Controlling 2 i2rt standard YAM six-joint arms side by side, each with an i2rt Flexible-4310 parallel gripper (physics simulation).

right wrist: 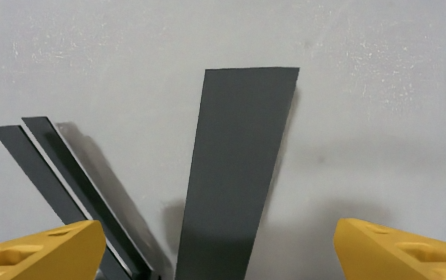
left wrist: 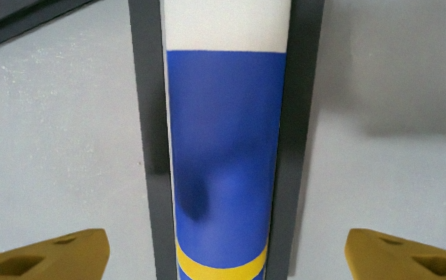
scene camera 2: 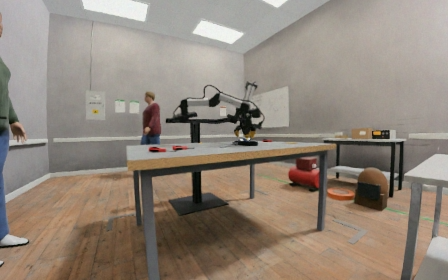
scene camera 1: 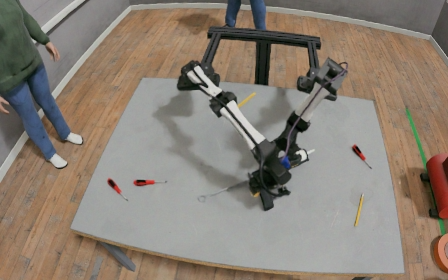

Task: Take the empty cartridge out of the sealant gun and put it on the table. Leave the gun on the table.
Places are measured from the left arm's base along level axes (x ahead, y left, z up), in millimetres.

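Where they show: left gripper, between the fingertips: [left wrist: 227, 239] [scene camera 2: 243, 137] [scene camera 1: 285, 158]; right gripper, between the fingertips: [right wrist: 219, 230] [scene camera 2: 250, 138]; left arm's base, origin of its link: [scene camera 2: 236, 117]; right arm's base, origin of its link: [scene camera 2: 185, 115] [scene camera 1: 197, 80].
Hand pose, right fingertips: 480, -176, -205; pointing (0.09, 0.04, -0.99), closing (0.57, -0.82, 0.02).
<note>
Things, the pixels of their top centre, and the offset from my right fingertips, as dx, dy, dz. "pt": a spot on its surface instead. Level surfaces: height alone.
- trigger, a spot on its surface: [right wrist: 70, 170] pt -41, +72, -42
- blue cartridge, centre of its top: [scene camera 1: 291, 156] -200, +87, +3
- grey table, height of its surface: dz -56
- screwdriver, centre of its top: [scene camera 1: 363, 154] -307, +472, -27
- yellow pencil, centre of its top: [scene camera 1: 359, 208] +1, +443, -49
- gun's rod, a spot on its surface: [scene camera 1: 216, 193] pt +24, -212, -47
The sealant gun [scene camera 1: 267, 200] [scene camera 2: 246, 143] [left wrist: 152, 150] [right wrist: 240, 150] lies on the table, its handle and trigger [right wrist: 70, 170] showing in the right wrist view. The white and blue cartridge [scene camera 1: 285, 162] [left wrist: 225, 125] lies in the gun's cradle between two dark rails, nozzle toward the picture's right in scene camera 1. My left gripper [left wrist: 227, 239] is open above the cartridge, one finger on either side of it, touching neither rail; the right arm hides it in scene camera 1. My right gripper [right wrist: 219, 230] is open above the handle, which passes between its fingers in the right wrist view.
The grey table [scene camera 1: 175, 240] holds red screwdrivers [scene camera 1: 142, 183] [scene camera 1: 115, 186] at the left and another screwdriver [scene camera 1: 356, 150] at the right. A yellow pencil [scene camera 1: 359, 210] lies at the right, another pencil [scene camera 1: 247, 100] near the back. The gun's rod [scene camera 1: 217, 193] extends left. The two arms cross closely above the gun.
</note>
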